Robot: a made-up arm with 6 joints.
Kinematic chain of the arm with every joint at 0, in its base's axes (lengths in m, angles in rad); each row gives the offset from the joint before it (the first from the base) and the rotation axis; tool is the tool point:
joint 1: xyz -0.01 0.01 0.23 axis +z
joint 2: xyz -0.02 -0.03 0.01 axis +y
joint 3: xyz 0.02 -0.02 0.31 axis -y
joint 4: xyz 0 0 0 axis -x
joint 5: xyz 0.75 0 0.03 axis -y
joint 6: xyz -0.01 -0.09 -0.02 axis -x
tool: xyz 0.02 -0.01 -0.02
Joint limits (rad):
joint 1: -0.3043..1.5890
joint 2: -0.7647..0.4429
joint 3: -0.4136..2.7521
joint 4: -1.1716..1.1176
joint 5: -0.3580..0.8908
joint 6: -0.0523..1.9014
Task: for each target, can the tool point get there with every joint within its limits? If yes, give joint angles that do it. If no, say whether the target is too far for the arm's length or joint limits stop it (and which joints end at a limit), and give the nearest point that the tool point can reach.
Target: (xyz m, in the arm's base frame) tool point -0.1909 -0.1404 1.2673
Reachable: yes | joints 0.1079 0.1926 2.2055 -0.9290 0.3637 1.1582
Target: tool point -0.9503 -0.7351 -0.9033
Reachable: no: too far | nearest point -0.7215 -0.5538 0.0914 | short by 1.037 m
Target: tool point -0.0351 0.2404 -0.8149
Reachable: no: joint limits stop it (at a limit: joint 1, joint 2, joint 3, joint 4) | nearest point 0.0738 0.5738 -0.1359 | short by 0.764 m
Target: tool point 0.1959 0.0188 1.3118
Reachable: yes | joints 0.6525 0.2761 1.6403 0.8094 0.5927 0.1167
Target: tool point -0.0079 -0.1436 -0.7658
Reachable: no: joint limits stop it (at a limit: joint 1, joint 2, joint 3, joint 4) | nearest point 0.4911 -0.2489 -0.1319 | short by 0.814 m
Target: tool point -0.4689 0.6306 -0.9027
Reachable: no: too far | nearest point 0.0674 0.5831 -0.1364 | short by 0.937 m
